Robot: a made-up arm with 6 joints. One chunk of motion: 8 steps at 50 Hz.
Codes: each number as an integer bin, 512 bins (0 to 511) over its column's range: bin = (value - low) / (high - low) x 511, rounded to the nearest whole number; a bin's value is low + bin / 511 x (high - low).
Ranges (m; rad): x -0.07..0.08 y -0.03..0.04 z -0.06..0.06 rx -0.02..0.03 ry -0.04..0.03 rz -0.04..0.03
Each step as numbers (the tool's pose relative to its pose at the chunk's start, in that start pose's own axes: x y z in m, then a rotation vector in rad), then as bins.
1 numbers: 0.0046 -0.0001 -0.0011 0.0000 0.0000 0.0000
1 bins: 254 218 251 204 292 292
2 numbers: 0.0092 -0.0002 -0.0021 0.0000 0.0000 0.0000
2 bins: 270 218 247 204 292 292
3 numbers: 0.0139 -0.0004 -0.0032 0.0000 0.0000 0.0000
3 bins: 286 216 242 204 292 292
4 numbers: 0.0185 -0.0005 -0.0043 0.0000 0.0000 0.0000
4 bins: 301 215 237 204 292 292
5 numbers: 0.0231 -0.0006 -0.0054 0.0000 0.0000 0.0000
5 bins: 317 215 233 204 292 292
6 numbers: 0.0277 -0.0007 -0.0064 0.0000 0.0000 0.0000
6 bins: 333 214 228 204 292 292
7 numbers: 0.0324 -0.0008 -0.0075 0.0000 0.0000 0.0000
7 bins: 349 213 224 204 292 292
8 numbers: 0.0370 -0.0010 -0.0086 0.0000 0.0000 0.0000
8 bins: 365 212 219 204 292 292
